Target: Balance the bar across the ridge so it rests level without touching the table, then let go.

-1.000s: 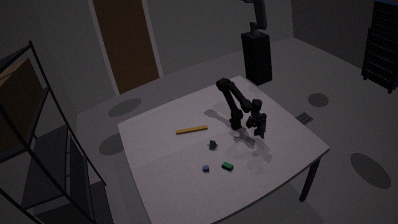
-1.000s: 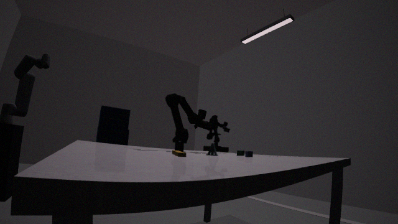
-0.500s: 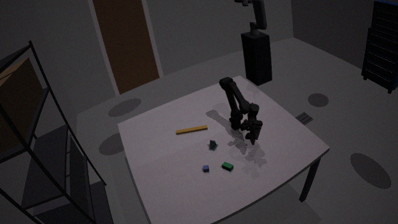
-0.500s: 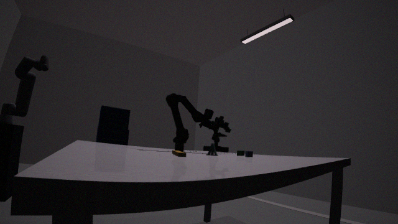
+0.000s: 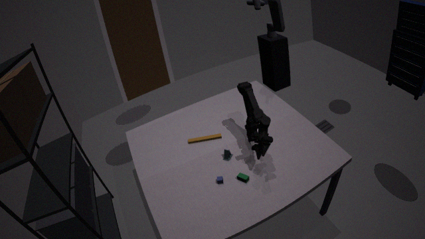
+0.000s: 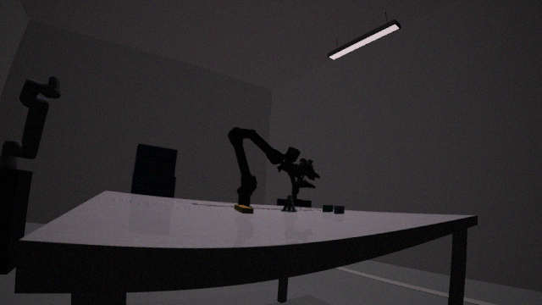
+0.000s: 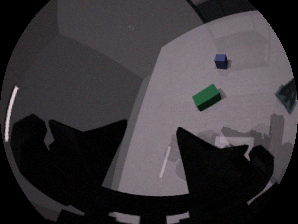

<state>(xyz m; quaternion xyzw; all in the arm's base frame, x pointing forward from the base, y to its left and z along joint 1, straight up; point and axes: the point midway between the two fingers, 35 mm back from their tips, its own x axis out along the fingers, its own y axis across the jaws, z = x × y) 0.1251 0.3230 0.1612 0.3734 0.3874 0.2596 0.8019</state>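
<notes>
Now: gripper tip 510 mm to the left of the yellow bar, 150 mm short of it and 140 mm above it. The rest, counted from my gripper tip: blue cube: 230 mm ahead, 130 mm below, 90 mm to the right; then green block: 130 mm below, 110 mm ahead, 30 mm to the right.
</notes>
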